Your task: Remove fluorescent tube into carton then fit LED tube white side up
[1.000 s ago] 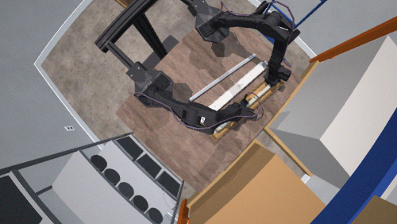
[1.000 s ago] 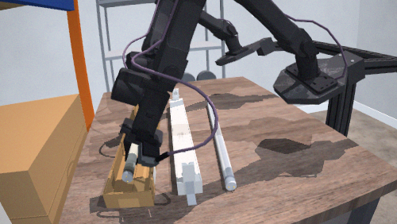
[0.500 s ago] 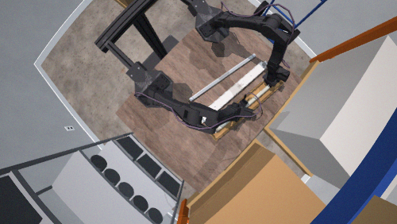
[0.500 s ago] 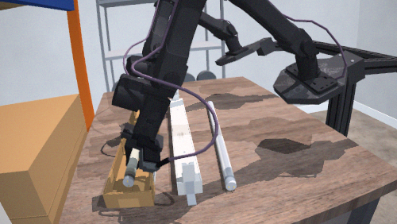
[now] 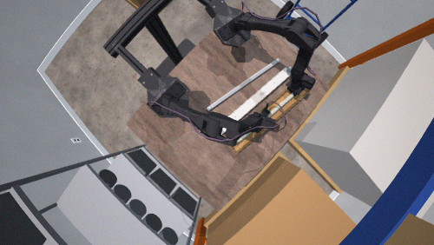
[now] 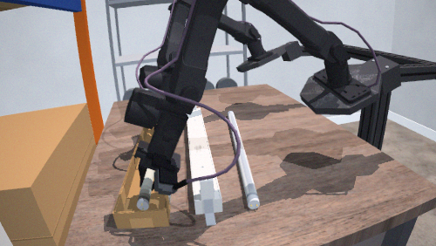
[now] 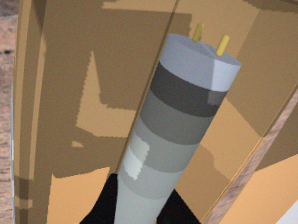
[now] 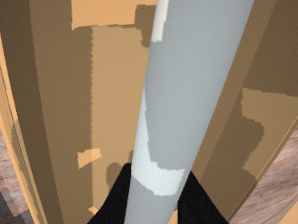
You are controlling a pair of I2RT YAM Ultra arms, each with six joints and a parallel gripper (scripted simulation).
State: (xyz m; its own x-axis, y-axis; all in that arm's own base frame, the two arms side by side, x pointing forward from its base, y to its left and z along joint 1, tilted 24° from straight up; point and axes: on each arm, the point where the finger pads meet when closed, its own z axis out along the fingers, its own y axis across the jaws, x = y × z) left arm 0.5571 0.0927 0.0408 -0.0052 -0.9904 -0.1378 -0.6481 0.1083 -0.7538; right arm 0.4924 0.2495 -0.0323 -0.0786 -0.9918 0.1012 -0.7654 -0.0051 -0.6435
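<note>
Now: the carton 12 cm to the left of my right hand, 2 cm ahead of it and 1 cm below it. Round my right hand: old fluorescent tube 12 cm to the left, 2 cm ahead; LED tube 23 cm behind, 17 cm to the left, 2 cm below; grey light fixture 13 cm to the left, 11 cm behind, 2 cm above.
</note>
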